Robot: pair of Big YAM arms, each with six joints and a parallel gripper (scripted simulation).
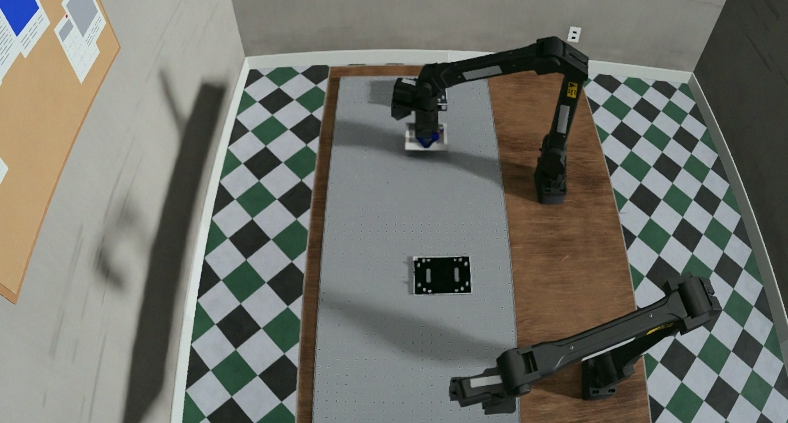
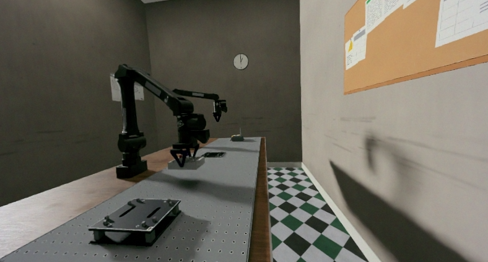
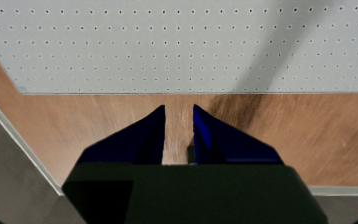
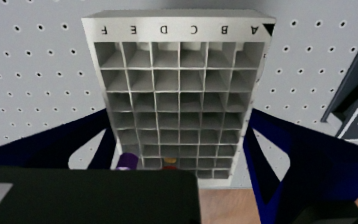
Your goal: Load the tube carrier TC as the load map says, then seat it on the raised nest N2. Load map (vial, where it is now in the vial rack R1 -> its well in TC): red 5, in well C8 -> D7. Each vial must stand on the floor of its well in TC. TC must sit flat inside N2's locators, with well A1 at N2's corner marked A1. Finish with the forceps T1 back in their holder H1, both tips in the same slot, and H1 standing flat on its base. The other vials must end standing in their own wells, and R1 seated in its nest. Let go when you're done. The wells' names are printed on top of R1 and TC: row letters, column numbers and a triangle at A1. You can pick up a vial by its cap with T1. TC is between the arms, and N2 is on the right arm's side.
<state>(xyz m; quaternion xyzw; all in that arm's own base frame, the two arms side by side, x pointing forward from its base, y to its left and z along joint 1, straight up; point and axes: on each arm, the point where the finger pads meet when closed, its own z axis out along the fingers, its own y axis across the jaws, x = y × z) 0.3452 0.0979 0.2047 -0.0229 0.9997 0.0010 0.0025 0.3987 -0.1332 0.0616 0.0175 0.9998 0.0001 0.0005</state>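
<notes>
Right now my right hand is 3 cm past the black raised nest, 25 cm to the left of it and 6 cm above it. Round my right hand: white well rack: right at my right hand.
</notes>
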